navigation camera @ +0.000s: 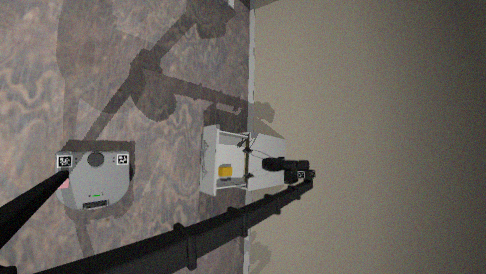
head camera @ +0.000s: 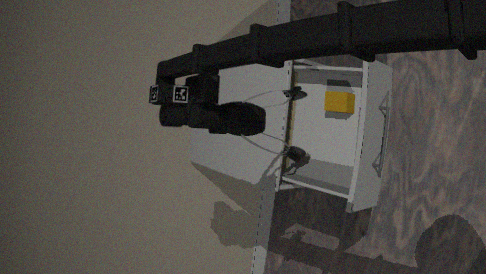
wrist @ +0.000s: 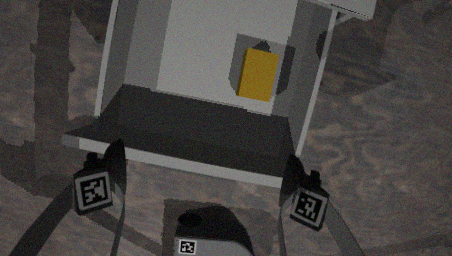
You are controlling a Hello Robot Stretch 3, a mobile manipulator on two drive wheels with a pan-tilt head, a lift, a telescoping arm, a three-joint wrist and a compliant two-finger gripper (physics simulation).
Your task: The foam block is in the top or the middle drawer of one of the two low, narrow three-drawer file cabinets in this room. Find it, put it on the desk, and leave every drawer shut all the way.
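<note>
The yellow foam block lies on the floor of a pulled-out drawer, near its front and toward one side wall. The drawer belongs to a low grey file cabinet. My gripper is open, its fingers wide apart with no object between them. In the head view its fingertips appear over the drawer's back edge, beside the cabinet top, apart from the block. Their exact height is hard to tell. The desk does not show.
My arm reaches over one side of the cabinet, with the wrist above the cabinet top. The beige wall stands behind the cabinet. My base is on the wood-patterned floor in front of the drawer.
</note>
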